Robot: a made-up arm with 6 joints. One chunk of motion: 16 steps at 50 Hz.
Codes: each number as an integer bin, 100 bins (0 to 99) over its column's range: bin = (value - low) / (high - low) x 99, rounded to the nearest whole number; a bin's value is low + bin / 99 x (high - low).
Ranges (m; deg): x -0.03..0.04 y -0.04..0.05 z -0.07..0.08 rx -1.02..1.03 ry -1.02..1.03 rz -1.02..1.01
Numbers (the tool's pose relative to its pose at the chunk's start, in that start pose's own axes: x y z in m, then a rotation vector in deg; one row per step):
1: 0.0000 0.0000 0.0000 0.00 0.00 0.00
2: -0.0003 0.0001 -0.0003 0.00 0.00 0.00
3: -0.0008 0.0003 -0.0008 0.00 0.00 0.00
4: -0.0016 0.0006 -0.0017 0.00 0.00 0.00
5: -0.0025 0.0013 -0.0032 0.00 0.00 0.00
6: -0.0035 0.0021 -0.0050 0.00 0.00 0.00
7: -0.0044 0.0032 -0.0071 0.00 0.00 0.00
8: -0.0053 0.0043 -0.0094 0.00 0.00 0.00
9: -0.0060 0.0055 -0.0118 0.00 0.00 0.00
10: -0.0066 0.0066 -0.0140 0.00 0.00 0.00
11: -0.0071 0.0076 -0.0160 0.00 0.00 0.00
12: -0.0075 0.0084 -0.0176 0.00 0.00 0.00
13: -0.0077 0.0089 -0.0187 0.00 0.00 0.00
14: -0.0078 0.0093 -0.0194 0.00 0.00 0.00
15: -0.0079 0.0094 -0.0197 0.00 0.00 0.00
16: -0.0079 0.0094 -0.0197 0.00 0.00 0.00
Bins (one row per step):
1: 42 44 46 49 49 50
2: 42 44 46 49 49 50
3: 41 44 46 49 49 50
4: 40 45 45 49 49 50
5: 39 45 44 49 49 50
6: 37 46 43 49 49 50
7: 36 48 42 49 49 50
8: 35 49 40 49 49 50
9: 34 50 38 49 49 50
10: 33 51 37 49 49 50
11: 32 52 36 49 49 50
12: 32 53 35 49 49 50
13: 32 54 34 49 49 50
14: 31 54 33 49 49 50
15: 31 54 33 49 49 50
16: 31 54 33 49 49 50

